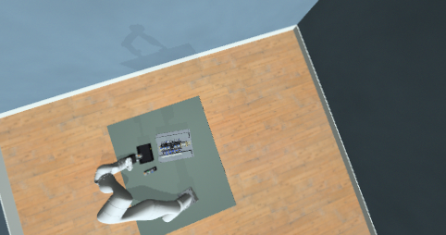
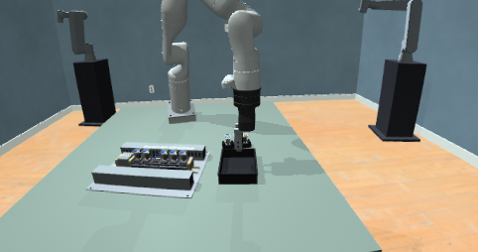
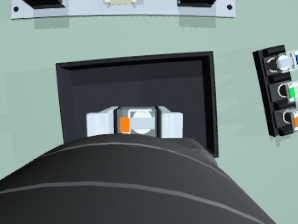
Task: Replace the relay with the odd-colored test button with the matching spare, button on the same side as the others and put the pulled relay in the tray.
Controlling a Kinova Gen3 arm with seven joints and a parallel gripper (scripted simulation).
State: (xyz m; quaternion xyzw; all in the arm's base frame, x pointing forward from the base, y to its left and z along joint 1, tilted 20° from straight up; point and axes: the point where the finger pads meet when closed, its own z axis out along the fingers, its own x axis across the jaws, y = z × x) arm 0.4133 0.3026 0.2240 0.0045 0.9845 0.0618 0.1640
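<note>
Right now my hand is 80 mm above the black tray. The rest, counted from my hand: small black stand 170 mm behind, 90 mm below, 30 mm to the right.
</note>
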